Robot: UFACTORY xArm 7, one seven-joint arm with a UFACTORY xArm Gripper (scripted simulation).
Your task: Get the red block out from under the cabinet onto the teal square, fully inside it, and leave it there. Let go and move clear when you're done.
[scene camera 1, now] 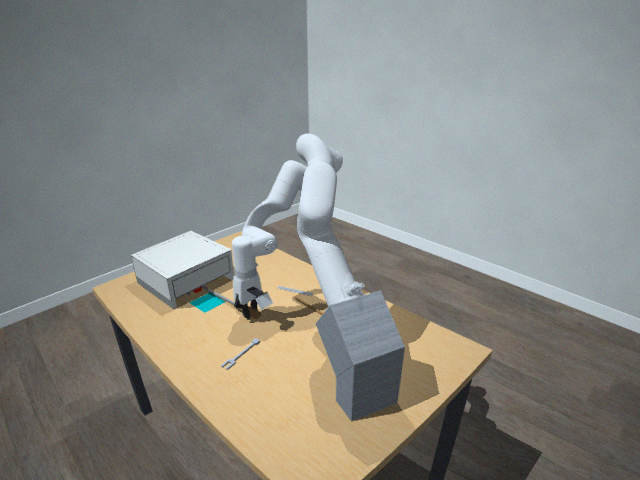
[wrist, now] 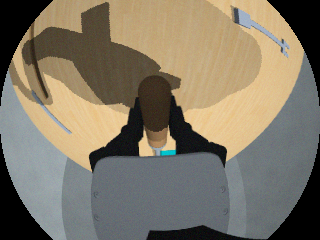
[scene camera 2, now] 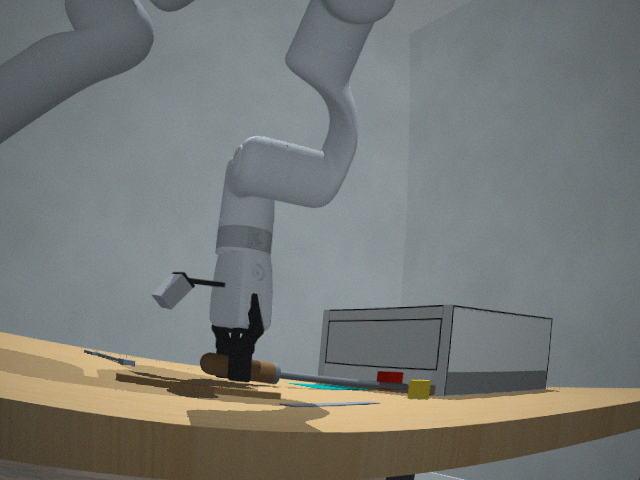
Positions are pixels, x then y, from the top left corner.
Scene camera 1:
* my gripper: 250, 315
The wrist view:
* my gripper: 155, 105
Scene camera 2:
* my gripper: 232, 379
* thin stick: 119, 377
